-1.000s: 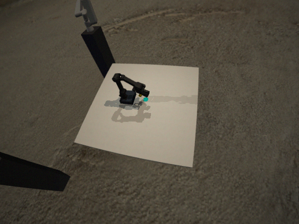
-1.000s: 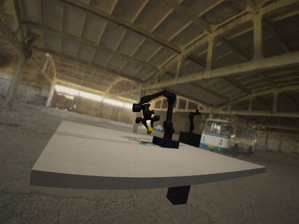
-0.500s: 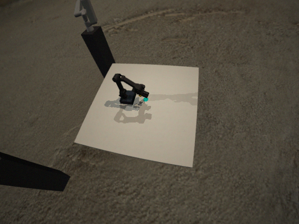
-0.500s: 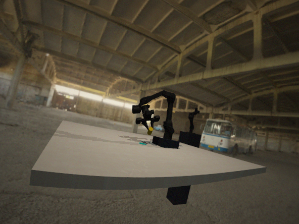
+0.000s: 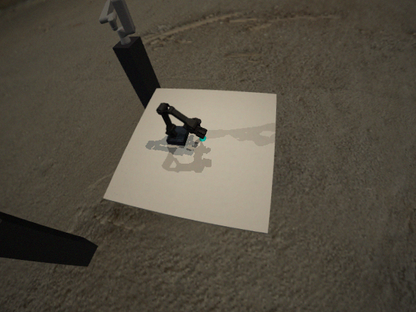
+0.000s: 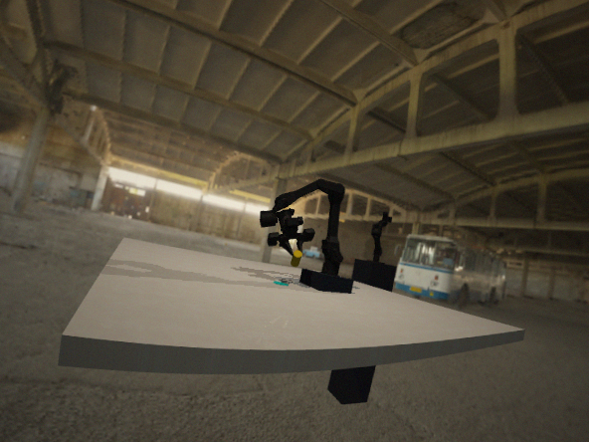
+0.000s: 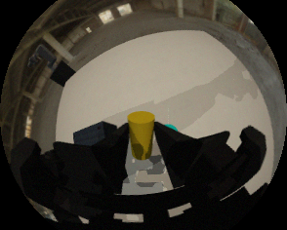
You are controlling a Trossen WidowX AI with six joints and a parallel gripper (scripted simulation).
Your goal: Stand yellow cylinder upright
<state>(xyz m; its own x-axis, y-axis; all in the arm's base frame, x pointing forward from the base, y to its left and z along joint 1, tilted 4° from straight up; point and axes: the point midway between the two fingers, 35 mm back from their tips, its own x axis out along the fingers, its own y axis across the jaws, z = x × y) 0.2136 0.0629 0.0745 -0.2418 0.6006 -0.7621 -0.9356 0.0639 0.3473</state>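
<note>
Right now the cyan circle is 4 cm ahead of my gripper tip, 2 cm to the right of it and 12 cm below it. Round my gripper tip: yellow tall cylinder (1 cm behind, 1 cm to the right, 2 cm below).
</note>
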